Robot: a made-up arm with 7 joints. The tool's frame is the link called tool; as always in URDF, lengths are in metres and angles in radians. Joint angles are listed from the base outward.
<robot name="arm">
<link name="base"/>
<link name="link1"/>
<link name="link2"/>
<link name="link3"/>
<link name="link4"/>
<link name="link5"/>
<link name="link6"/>
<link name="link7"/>
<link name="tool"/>
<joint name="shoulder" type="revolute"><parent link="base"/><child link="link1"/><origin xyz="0 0 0.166" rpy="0 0 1.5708"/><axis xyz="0 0 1"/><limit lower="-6.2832" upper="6.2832"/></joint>
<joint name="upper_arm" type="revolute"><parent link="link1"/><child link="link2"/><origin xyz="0 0 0" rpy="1.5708 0 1.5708"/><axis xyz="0 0 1"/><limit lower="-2.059" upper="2.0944"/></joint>
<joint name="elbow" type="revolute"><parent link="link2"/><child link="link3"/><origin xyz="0 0.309 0" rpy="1.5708 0 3.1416"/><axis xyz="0 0 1"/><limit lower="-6.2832" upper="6.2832"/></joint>
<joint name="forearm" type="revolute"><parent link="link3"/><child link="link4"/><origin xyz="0.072 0 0" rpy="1.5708 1.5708 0"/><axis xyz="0 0 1"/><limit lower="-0.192" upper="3.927"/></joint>
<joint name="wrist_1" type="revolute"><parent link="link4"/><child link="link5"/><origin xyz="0.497 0.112 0" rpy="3.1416 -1.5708 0"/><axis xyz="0 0 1"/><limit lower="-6.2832" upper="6.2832"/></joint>
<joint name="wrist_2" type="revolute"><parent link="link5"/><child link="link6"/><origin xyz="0 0 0" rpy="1.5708 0 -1.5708"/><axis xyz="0 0 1"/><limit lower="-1.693" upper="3.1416"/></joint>
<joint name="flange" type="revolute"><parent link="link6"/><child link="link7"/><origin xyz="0.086 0.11 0" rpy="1.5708 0 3.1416"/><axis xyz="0 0 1"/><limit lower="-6.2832" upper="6.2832"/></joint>
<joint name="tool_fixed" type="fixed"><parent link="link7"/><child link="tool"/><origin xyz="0 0 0" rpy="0 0 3.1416"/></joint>
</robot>
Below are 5 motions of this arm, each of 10 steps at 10 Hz.
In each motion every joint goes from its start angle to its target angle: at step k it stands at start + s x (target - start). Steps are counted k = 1, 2, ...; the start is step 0. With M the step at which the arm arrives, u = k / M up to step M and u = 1 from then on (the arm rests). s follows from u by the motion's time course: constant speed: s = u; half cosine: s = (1 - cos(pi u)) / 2; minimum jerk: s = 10 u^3 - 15 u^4 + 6 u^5.
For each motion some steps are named. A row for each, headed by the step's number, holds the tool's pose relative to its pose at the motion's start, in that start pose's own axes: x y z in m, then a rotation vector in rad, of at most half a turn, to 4 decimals.
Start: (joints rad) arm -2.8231 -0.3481 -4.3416 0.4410 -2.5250 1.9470 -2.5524
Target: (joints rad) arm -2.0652 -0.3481 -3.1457 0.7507 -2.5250 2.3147 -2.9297
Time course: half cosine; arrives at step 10
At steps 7, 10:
7: 0.2407 -0.5770 -0.4502 0.7695 -0.2296 1.0497
10: 0.4340 -0.5628 -0.5803 0.8607 -0.3180 1.3492

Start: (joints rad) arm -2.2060 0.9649 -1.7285 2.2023 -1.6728 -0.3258 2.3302
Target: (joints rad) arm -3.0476 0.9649 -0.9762 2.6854 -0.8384 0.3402 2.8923
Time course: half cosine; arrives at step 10
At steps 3, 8, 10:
3: -0.0356 0.0148 0.0474 -0.0512 0.0693 0.3182
8: -0.1227 0.2147 0.1251 -0.4549 0.3851 1.5041
10: -0.1324 0.2575 0.1231 -0.5312 0.4499 1.6675

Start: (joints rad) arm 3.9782 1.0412 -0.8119 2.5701 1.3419 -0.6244 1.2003
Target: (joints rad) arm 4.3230 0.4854 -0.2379 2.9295 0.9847 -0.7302 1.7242
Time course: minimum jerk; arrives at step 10
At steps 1, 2, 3, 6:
1: -0.0044 -0.0036 -0.0007 0.0025 -0.0043 0.0121
2: -0.0290 -0.0254 -0.0048 0.0171 -0.0293 0.0818
3: -0.0772 -0.0758 -0.0158 0.0480 -0.0819 0.2318
6: -0.2064 -0.3809 -0.1011 0.2022 -0.3251 0.9938

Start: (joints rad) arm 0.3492 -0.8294 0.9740 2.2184 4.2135 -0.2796 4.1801
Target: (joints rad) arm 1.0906 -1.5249 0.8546 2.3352 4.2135 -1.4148 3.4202
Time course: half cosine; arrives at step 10
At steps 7, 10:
7: -0.3917 -0.1676 -0.5510 0.0640 -0.9430 -1.1026
10: -0.3997 -0.1704 -0.7313 0.1641 -1.0743 -1.4515

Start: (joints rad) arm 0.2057 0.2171 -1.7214 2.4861 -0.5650 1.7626 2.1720
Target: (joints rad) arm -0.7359 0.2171 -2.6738 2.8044 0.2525 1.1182 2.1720
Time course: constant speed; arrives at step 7
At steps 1, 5, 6, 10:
1: 0.0670 -0.0507 0.0265 0.0726 0.0486 0.1552
5: 0.3112 -0.1285 -0.0484 0.6286 0.3455 0.5699
6: 0.3362 -0.1233 -0.0935 0.8053 0.4482 0.5940
10: 0.3413 -0.1140 -0.1371 0.9821 0.5607 0.5790

